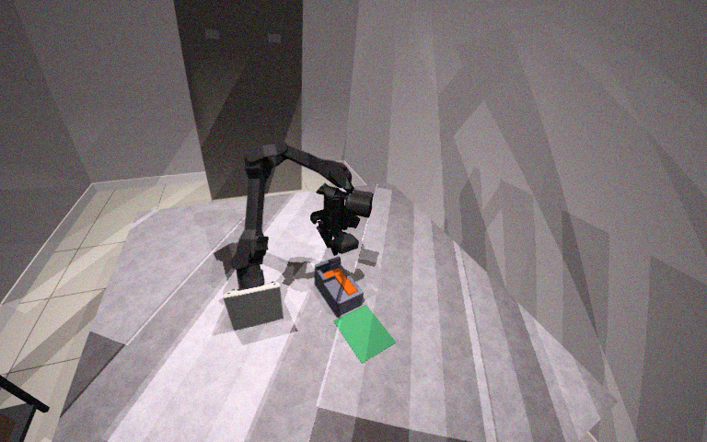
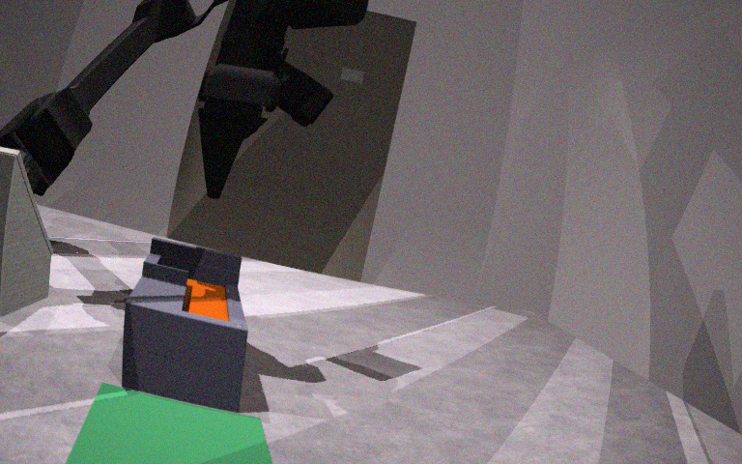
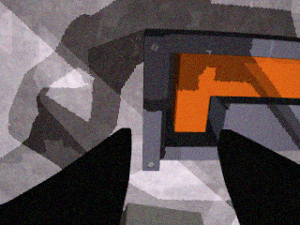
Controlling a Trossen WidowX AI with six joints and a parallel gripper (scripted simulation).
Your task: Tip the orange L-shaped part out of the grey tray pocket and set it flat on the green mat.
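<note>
Right now the orange l-shaped part is 90 mm below my gripper tip, 50 mm to the right of it and 10 mm ahead of it. From my gripper tip the other things lie so: green mat (210 mm to the right, 150 mm below, 60 mm ahead).
</note>
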